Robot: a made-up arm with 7 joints. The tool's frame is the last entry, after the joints. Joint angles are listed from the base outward.
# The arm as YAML. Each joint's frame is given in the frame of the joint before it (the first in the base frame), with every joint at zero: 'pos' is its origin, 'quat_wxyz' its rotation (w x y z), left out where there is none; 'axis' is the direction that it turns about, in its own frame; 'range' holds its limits. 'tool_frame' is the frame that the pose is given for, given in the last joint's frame.
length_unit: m
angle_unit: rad
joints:
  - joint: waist
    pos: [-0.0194, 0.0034, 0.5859]
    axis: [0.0, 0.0, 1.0]
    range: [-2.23, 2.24]
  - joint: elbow
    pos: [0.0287, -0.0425, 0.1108]
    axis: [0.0, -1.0, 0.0]
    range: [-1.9, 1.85]
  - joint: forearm
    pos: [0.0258, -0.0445, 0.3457]
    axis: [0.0, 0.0, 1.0]
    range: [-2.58, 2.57]
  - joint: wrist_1
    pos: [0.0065, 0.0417, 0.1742]
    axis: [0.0, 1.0, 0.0]
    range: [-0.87, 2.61]
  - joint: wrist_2
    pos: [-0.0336, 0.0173, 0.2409]
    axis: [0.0, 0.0, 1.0]
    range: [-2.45, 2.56]
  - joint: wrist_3
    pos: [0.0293, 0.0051, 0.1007]
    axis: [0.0, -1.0, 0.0]
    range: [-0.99, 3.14]
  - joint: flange
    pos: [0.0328, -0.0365, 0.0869]
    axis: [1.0, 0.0, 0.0]
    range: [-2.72, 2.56]
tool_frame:
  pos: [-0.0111, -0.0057, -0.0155]
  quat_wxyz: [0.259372, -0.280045, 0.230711, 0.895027]
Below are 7 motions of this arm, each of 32 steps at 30 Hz.
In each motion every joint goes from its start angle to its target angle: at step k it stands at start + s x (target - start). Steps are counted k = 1, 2, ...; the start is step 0. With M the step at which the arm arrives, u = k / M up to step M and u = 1 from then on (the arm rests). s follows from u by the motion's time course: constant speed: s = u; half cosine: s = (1 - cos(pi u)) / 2; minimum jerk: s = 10 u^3 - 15 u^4 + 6 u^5.
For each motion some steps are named. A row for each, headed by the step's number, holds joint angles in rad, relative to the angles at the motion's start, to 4 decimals.
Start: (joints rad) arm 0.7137 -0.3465 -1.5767 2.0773 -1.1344 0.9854 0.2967
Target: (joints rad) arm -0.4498 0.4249 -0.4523 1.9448 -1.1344 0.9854 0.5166
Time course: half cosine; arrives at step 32
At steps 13, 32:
13: -0.4129 0.2737 0.3990 -0.0470 0.0000 0.0000 0.0780
32: -1.1635 0.7714 1.1244 -0.1325 0.0000 0.0000 0.2199

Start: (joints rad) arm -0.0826 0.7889 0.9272 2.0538 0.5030 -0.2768 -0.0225
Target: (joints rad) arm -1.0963 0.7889 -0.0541 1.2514 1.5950 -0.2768 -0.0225
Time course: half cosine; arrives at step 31
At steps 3, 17, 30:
3: -0.0232 0.0000 -0.0225 -0.0184 0.0250 0.0000 0.0000
17: -0.5836 0.0000 -0.5649 -0.4620 0.6287 0.0000 0.0000
30: -1.0111 0.0000 -0.9788 -0.8003 1.0892 0.0000 0.0000

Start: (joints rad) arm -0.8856 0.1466 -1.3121 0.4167 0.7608 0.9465 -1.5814
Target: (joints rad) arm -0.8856 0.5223 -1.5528 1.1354 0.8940 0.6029 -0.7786
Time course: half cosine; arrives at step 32
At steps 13, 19, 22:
13: 0.0000 0.1333 -0.0854 0.2550 0.0473 -0.1219 0.2849
19: 0.0000 0.2424 -0.1553 0.4637 0.0859 -0.2217 0.5179
22: 0.0000 0.2922 -0.1872 0.5590 0.1036 -0.2672 0.6244

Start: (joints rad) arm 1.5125 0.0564 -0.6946 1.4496 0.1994 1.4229 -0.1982
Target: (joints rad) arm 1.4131 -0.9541 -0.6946 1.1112 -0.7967 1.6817 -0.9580
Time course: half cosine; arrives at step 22
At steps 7, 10, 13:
7: -0.0228 -0.2321 0.0000 -0.0777 -0.2288 0.0594 -0.1745
10: -0.0426 -0.4333 0.0000 -0.1451 -0.4272 0.1110 -0.3258
13: -0.0637 -0.6476 0.0000 -0.2169 -0.6384 0.1659 -0.4869

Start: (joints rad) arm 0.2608 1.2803 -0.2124 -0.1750 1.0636 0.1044 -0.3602
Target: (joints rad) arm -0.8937 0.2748 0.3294 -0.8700 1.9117 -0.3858 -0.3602
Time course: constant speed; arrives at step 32
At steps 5, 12, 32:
5: -0.1804 -0.1571 0.0847 -0.1086 0.1325 -0.0766 0.0000
12: -0.4329 -0.3771 0.2032 -0.2606 0.3180 -0.1838 0.0000
32: -1.1545 -1.0055 0.5418 -0.6950 0.8481 -0.4902 0.0000

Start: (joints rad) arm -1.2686 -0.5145 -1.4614 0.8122 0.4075 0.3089 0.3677
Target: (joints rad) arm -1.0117 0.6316 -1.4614 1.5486 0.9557 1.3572 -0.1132
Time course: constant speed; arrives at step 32
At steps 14, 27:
14: 0.1124 0.5014 0.0000 0.3222 0.2398 0.4586 -0.2104
27: 0.2168 0.9670 0.0000 0.6213 0.4625 0.8845 -0.4058

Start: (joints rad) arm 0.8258 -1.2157 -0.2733 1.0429 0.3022 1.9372 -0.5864
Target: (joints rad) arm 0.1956 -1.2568 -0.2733 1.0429 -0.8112 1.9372 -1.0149
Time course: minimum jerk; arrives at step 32
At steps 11, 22, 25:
11: -0.1421 -0.0093 0.0000 0.0000 -0.2511 0.0000 -0.0966
22: -0.5168 -0.0337 0.0000 0.0000 -0.9130 0.0000 -0.3514
25: -0.5840 -0.0381 0.0000 0.0000 -1.0317 0.0000 -0.3971

